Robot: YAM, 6 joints.
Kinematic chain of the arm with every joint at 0, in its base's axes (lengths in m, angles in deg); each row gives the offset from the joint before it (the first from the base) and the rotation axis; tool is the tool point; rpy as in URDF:
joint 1: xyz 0 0 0.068 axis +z
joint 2: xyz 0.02 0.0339 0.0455 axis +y
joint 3: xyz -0.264 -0.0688 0 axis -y
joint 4: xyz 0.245 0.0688 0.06 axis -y
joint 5: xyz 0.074 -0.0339 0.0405 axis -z
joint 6: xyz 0.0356 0 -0.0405 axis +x
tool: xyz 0 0 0 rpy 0 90 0
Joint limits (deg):
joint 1: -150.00..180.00
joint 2: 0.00..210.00
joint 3: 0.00..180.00
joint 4: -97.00..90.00
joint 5: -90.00..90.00
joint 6: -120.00..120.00
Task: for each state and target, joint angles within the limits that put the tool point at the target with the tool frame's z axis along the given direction. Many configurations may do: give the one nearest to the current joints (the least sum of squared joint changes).
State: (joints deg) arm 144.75 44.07 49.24 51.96 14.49 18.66
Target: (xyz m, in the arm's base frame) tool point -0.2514 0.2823 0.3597 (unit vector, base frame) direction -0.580 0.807 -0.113
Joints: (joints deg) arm 132.30 89.38 74.41 8.45 6.55 18.66
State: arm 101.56 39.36 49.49 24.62 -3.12 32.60
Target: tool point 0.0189 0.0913 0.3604 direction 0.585 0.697 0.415
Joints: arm 91.66 20.37 30.38 21.39 37.22 32.60
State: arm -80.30 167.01 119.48 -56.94 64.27 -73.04
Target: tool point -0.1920 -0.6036 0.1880 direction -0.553 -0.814 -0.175
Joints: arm -106.69 167.24 161.68 -5.00 17.22 -73.04
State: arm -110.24 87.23 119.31 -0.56 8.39 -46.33
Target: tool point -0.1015 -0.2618 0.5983 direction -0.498 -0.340 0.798
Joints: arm -108.55 87.52 104.59 41.87 21.34 -46.33
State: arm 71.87 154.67 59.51 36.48 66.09 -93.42
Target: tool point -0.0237 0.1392 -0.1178 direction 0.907 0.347 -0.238
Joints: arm 113.82 164.37 32.02 30.75 75.94 -93.42
